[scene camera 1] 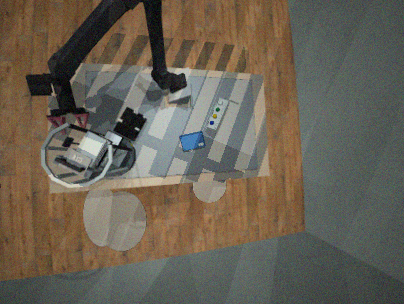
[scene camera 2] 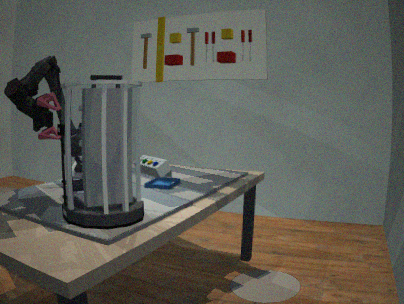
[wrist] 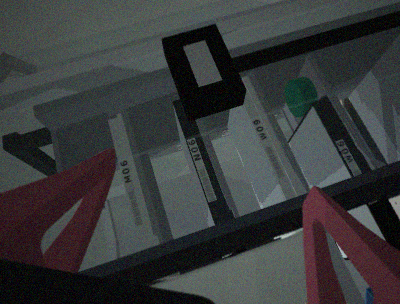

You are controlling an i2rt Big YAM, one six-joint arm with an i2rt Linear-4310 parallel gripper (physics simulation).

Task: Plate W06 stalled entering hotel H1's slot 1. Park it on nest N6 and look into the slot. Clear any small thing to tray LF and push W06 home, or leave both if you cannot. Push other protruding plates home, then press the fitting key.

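Frame: origin at the arm's base, x ahead, y left, z up, level; centimetres.
Seen in the pictures: gripper, fingertip midpoint: (scene camera 1: 74, 132) (wrist: 212, 177); arm's base, origin of the base link: (scene camera 1: 178, 83).
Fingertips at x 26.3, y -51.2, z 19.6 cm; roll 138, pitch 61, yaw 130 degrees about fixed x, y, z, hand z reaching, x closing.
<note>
Offsets run from my fingertips to a thing's top centre. "spot": to the spot under its first point.
My gripper (scene camera 1: 70, 120) (scene camera 2: 60, 120) (wrist: 212, 177) is open and empty, beside the upper part of the round caged rack (scene camera 1: 44, 152) (scene camera 2: 103, 216). In the wrist view, several upright labelled plates stand side by side between and beyond the fingers: a pale plate (wrist: 131, 192) by the left finger, a dark-edged one (wrist: 201, 167), a pale one (wrist: 267, 150) and a dark-edged one (wrist: 345, 150) at the right. Their labels are too blurred to read surely. A green round thing @[dx +11.6, dy +3.3, dz -10.5 cm] (wrist: 300, 95) shows among them. A blue tray @[dx +10.0, dy +55.1, dz -25.5 cm] (scene camera 1: 192, 141) (scene camera 2: 162, 183) lies on the mat. The slot's inside is hidden.
A key panel @[dx -4.2, dy +74.8, dz -18.9 cm] (scene camera 1: 217, 116) (scene camera 2: 154, 163) with coloured keys stands beyond the blue tray. A black slotted block @[dx -5.9, dy +18.7, dz -19.7 cm] (scene camera 1: 131, 123) lies beside the rack. A black square loop @[spot: dx +3.2, dy -4.5, dz -0.1 cm] (wrist: 179, 70) and a dark rail @[spot: dx +3.7, dy -3.5, dz -8.1 cm] (wrist: 320, 46) cross above the plates. A dark bar @[spot: dx -0.2, dy +3.2, dz -1.5 cm] (wrist: 250, 217) runs below them.
</note>
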